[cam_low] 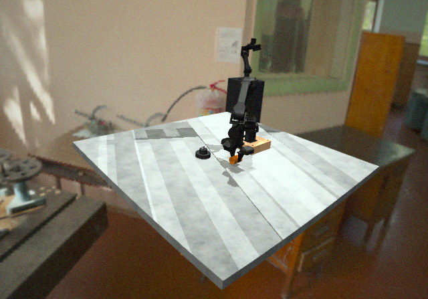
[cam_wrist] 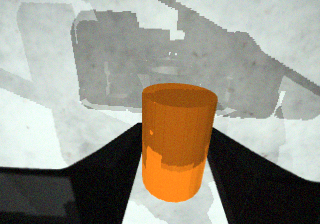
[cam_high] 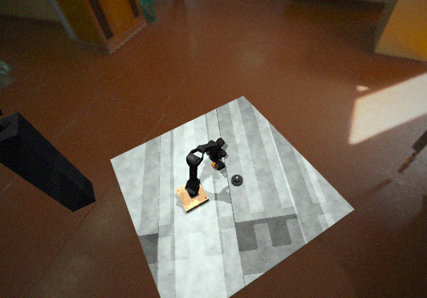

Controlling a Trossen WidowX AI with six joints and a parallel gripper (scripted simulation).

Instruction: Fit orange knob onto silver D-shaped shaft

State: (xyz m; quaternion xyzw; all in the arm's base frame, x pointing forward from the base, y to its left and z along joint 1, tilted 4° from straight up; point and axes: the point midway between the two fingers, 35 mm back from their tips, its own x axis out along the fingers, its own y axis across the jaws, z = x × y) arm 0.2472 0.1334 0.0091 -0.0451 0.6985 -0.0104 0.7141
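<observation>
My gripper tip is 10 mm short of the orange knob and 10 mm below it. Also, from my gripper tip: dark round pedestal: 70 mm ahead, 180 mm to the right, 10 mm above.
</observation>
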